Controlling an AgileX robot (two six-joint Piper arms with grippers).
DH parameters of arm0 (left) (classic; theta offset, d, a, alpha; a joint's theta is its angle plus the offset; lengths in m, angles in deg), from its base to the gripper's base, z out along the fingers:
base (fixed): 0 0 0 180
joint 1: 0 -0.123 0 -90
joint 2: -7.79 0 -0.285 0
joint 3: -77.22 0 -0.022 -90
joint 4: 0 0.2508 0 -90
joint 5: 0 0 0.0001 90
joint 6: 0 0.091 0 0
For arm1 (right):
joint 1: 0 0.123 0 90
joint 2: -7.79 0 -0.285 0
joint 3: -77.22 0 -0.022 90
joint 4: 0 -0.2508 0 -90
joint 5: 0 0 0.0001 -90
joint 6: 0 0.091 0 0
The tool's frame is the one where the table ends.
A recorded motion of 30 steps. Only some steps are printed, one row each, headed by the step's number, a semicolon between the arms.
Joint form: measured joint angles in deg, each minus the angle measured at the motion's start. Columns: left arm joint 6, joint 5, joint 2, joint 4, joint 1, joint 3; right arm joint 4, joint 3, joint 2, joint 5, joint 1, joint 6.
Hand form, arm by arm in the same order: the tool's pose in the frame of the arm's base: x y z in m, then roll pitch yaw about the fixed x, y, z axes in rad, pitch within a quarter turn. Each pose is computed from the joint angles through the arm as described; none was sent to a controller.
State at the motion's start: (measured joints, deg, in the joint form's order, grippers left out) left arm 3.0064 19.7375 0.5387 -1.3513 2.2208 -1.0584; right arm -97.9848 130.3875 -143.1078 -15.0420 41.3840 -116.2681
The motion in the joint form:
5: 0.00 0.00 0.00 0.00 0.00 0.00; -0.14 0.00 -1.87 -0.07 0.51 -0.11
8: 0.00 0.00 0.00 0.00 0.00 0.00; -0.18 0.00 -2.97 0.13 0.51 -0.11
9: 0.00 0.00 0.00 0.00 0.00 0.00; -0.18 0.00 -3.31 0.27 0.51 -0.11
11: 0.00 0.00 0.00 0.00 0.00 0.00; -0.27 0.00 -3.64 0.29 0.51 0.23
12: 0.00 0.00 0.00 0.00 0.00 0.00; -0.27 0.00 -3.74 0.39 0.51 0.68
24: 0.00 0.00 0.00 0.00 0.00 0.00; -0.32 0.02 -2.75 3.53 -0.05 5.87
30: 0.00 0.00 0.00 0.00 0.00 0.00; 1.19 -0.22 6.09 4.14 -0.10 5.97
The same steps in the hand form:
5: 0.0533 -0.0028 0.1764 3.0390 1.3030 2.9882; 0.4246 0.4125 0.2220 -1.9976 1.2648 -0.9856
8: 0.0533 -0.0028 0.1764 3.0390 1.3030 2.9882; 0.4262 0.4136 0.2105 -2.0616 1.2614 -1.0502
9: 0.0533 -0.0028 0.1764 3.0390 1.3030 2.9882; 0.4267 0.4138 0.2070 -2.0813 1.2596 -1.0713
11: 0.0533 -0.0028 0.1764 3.0390 1.3030 2.9882; 0.4271 0.4141 0.2036 -2.1104 1.2647 -1.1006
12: 0.0533 -0.0028 0.1764 3.0390 1.3030 2.9882; 0.4273 0.4141 0.2025 -2.1297 1.2706 -1.1218
24: 0.0533 -0.0028 0.1764 3.0390 1.3030 2.9882; 0.4342 0.4060 0.2120 -2.2787 1.3387 -1.3428
30: 0.0533 -0.0028 0.1764 3.0390 1.3030 2.9882; 0.4197 0.3914 0.3002 -1.6122 1.3389 -0.7016

